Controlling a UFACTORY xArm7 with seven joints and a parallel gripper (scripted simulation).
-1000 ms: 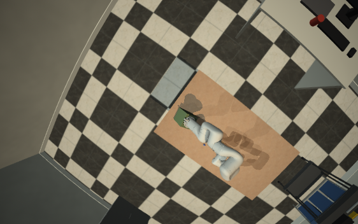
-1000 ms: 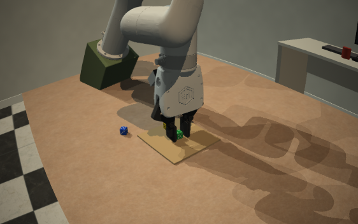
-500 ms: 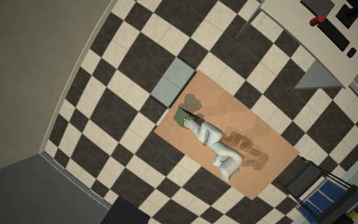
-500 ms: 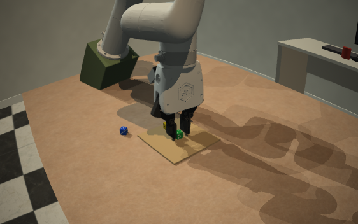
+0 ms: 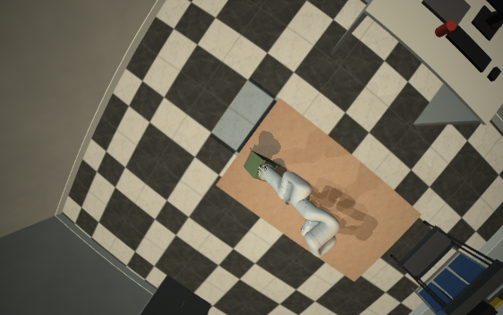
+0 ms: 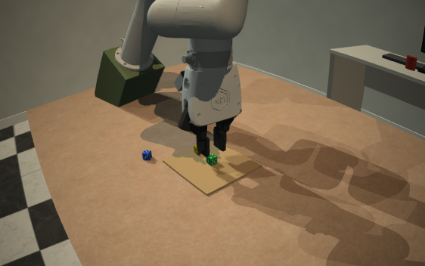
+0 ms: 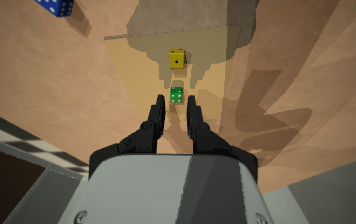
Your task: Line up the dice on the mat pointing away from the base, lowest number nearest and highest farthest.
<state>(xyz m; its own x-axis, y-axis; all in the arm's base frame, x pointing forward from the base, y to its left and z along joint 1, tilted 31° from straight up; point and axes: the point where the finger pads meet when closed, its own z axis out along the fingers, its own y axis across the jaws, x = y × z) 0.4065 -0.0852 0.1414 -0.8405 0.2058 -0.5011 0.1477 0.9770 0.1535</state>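
The green die is 4 cm below my hand. The rest, counted from my hand: tan mat (5 cm below); then blue die (11 cm behind, 8 cm to the right, 4 cm below); then yellow die (5 cm behind, 4 cm below, 1 cm to the left).
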